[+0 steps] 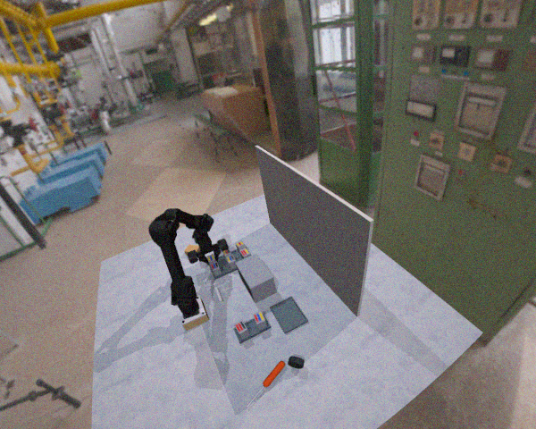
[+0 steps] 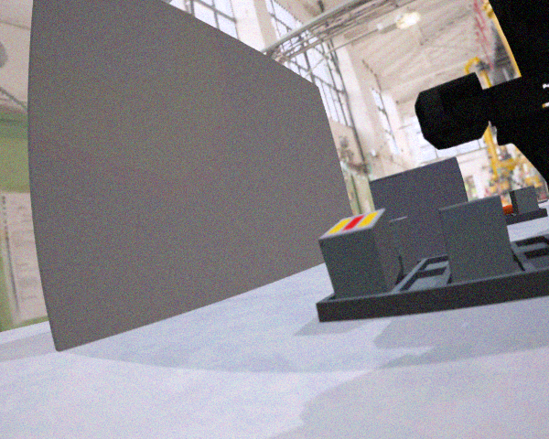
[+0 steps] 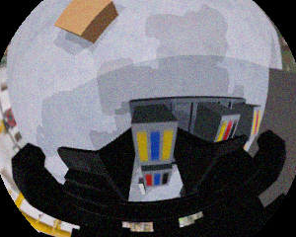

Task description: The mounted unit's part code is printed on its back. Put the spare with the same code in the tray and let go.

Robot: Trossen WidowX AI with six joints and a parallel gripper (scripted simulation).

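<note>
My gripper tip is 220 mm short of the flat dark tray, 400 mm to the left of it and 10 mm above it. From my gripper tip the other things lie so: tan block 90 mm behind, 150 mm to the left; rack 70 mm ahead, 400 mm to the right, 10 mm below; grey mounted unit 160 mm ahead, 200 mm to the right, 30 mm above.
</note>
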